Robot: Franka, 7 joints.
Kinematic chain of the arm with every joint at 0, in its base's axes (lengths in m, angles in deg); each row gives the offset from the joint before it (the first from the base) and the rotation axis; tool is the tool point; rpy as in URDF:
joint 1: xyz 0 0 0.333 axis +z
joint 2: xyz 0 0 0 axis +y
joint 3: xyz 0 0 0.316 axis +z
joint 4: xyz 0.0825 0 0 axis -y
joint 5: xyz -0.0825 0 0.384 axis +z
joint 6: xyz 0 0 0 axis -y
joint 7: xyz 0.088 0 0 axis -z
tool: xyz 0 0 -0.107 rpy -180 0 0
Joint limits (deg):
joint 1: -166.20..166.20
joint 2: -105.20..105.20
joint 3: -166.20..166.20
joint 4: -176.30..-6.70
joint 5: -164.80..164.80
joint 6: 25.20..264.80
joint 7: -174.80..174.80
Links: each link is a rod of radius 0.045 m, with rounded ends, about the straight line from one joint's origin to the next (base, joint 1, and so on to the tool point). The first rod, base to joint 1, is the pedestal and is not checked.
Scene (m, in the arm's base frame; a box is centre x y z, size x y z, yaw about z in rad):
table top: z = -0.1
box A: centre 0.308 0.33 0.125 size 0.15 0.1 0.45 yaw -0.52
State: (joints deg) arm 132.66 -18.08 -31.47 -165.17 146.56 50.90 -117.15
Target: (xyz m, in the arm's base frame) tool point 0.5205 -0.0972 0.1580
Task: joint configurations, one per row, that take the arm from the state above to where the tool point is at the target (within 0.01 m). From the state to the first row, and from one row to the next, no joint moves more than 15 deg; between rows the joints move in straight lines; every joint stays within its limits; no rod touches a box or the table.
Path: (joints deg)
1: 125.37 -27.75 -41.81 -159.61 144.31 49.43 -113.41
2: 118.08 -37.42 -52.15 -154.05 142.07 47.96 -109.66
3: 110.79 -47.09 -62.49 -148.49 139.82 46.49 -105.92
4: 110.58 -50.41 -74.95 -145.80 144.82 50.92 -108.16
5: 110.37 -53.72 -87.40 -143.11 149.81 55.36 -110.41
6: 110.16 -57.04 -99.86 -140.42 154.81 59.79 -112.66
7: 109.95 -60.35 -112.32 -137.73 159.80 64.22 -114.90
8: 109.73 -63.67 -124.78 -135.04 164.80 68.66 -117.15

